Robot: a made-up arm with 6 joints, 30 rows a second.
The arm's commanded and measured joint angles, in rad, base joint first. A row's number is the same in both.
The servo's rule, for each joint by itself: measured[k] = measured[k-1] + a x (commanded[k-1-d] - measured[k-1]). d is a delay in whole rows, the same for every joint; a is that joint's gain. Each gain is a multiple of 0.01, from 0.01 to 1. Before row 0 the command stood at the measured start. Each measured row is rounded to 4 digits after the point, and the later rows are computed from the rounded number. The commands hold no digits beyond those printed.
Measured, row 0:
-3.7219 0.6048 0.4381 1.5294 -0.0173 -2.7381
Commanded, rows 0 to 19:
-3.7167 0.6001 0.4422 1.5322 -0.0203 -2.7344
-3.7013 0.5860 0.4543 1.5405 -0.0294 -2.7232
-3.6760 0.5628 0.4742 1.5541 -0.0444 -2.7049
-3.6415 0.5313 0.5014 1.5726 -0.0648 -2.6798
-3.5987 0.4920 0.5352 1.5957 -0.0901 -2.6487
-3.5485 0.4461 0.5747 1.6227 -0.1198 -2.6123
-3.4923 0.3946 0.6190 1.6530 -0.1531 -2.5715
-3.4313 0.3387 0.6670 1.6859 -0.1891 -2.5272
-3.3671 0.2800 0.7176 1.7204 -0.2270 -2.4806
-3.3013 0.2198 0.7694 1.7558 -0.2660 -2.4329
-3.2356 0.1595 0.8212 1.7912 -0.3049 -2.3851
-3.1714 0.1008 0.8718 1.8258 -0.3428 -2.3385
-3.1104 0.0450 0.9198 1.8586 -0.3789 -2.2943
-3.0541 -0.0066 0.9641 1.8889 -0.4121 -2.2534
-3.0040 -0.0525 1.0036 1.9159 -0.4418 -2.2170
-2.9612 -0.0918 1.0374 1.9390 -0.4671 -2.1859
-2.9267 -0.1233 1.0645 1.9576 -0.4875 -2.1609
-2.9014 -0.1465 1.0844 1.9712 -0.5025 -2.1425
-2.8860 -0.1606 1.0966 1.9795 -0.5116 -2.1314
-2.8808 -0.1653 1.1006 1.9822 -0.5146 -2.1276
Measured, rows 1 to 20:
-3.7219 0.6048 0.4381 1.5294 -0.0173 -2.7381
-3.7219 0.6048 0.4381 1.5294 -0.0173 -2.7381
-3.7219 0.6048 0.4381 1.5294 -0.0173 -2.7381
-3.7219 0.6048 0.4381 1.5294 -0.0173 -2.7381
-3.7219 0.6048 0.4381 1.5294 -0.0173 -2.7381
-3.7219 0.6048 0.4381 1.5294 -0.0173 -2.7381
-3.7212 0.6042 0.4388 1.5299 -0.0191 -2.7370
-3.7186 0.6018 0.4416 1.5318 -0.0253 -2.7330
-3.7131 0.5967 0.4475 1.5358 -0.0368 -2.7249
-3.7038 0.5882 0.4572 1.5424 -0.0536 -2.7118
-3.6901 0.5757 0.4712 1.5520 -0.0755 -2.6935
-3.6717 0.5589 0.4898 1.5647 -0.1021 -2.6700
-3.6484 0.5375 0.5131 1.5806 -0.1327 -2.6414
-3.6202 0.5117 0.5408 1.5996 -0.1665 -2.6083
-3.5873 0.4816 0.5726 1.6213 -0.2028 -2.5713
-3.5501 0.4476 0.6080 1.6455 -0.2407 -2.5312
-3.5092 0.4101 0.6464 1.6717 -0.2792 -2.4888
-3.4653 0.3699 0.6870 1.6994 -0.3174 -2.4452
-3.4192 0.3277 0.7289 1.7281 -0.3543 -2.4014
-3.3717 0.2842 0.7712 1.7570 -0.3890 -2.3585
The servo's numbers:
d 6
a 0.13 0.13 0.18 0.18 0.60 0.29

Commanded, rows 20 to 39:
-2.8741 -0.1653 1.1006 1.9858 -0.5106 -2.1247
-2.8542 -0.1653 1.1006 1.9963 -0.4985 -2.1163
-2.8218 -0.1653 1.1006 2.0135 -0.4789 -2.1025
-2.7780 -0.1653 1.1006 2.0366 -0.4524 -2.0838
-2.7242 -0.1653 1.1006 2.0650 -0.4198 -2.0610
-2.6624 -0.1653 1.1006 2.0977 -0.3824 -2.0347
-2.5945 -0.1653 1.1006 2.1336 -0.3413 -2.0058
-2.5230 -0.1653 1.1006 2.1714 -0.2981 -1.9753
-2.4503 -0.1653 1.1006 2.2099 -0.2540 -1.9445
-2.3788 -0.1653 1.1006 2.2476 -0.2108 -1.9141
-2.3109 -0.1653 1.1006 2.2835 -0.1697 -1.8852
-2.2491 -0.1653 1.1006 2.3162 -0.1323 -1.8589
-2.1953 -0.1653 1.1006 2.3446 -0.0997 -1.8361
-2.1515 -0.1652 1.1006 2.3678 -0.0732 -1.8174
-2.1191 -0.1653 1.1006 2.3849 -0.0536 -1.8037
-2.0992 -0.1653 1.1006 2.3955 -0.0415 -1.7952
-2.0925 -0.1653 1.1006 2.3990 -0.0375 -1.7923
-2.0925 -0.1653 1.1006 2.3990 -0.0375 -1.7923
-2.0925 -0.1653 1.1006 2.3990 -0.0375 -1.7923
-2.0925 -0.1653 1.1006 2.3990 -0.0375 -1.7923
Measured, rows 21 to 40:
-3.3239 0.2404 0.8130 1.7856 -0.4207 -2.3175
-3.2767 0.1972 0.8534 1.8132 -0.4485 -2.2793
-3.2312 0.1555 0.8914 1.8392 -0.4719 -2.2450
-3.1883 0.1162 0.9261 1.8630 -0.4903 -2.2153
-3.1490 0.0802 0.9568 1.8840 -0.5031 -2.1910
-3.1141 0.0483 0.9827 1.9017 -0.5100 -2.1726
-3.0829 0.0205 1.0039 1.9168 -0.5104 -2.1587
-3.0532 -0.0037 1.0213 1.9311 -0.5033 -2.1464
-3.0231 -0.0247 1.0356 1.9459 -0.4887 -2.1337
-2.9912 -0.0430 1.0473 1.9622 -0.4669 -2.1192
-2.9565 -0.0589 1.0569 1.9807 -0.4386 -2.1023
-2.9183 -0.0727 1.0648 2.0018 -0.4049 -2.0827
-2.8762 -0.0847 1.0712 2.0255 -0.3667 -2.0604
-2.8303 -0.0952 1.0765 2.0518 -0.3255 -2.0357
-2.7809 -0.1043 1.0808 2.0803 -0.2826 -2.0093
-2.7286 -0.1122 1.0844 2.1104 -0.2395 -1.9817
-2.6743 -0.1191 1.0873 2.1416 -0.1976 -1.9537
-2.6190 -0.1251 1.0897 2.1730 -0.1584 -1.9262
-2.5639 -0.1303 1.0917 2.2039 -0.1232 -1.9001
-2.5103 -0.1348 1.0933 2.2334 -0.0932 -1.8761

